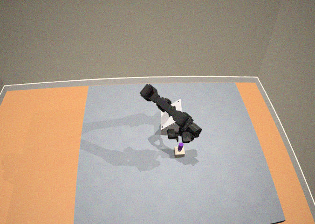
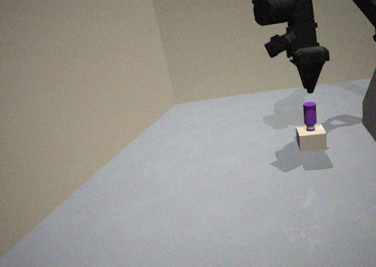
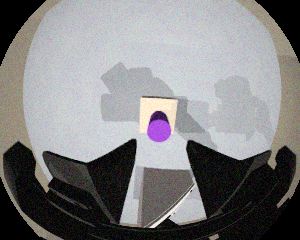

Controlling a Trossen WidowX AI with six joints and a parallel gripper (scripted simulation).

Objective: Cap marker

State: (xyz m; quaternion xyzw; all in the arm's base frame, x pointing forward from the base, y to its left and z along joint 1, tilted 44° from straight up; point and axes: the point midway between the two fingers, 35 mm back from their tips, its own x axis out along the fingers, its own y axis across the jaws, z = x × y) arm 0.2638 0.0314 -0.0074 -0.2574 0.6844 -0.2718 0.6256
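Now: gripper tip 5 cm above the purple cap. Round my gripper tip: beige holder block (12 cm below).
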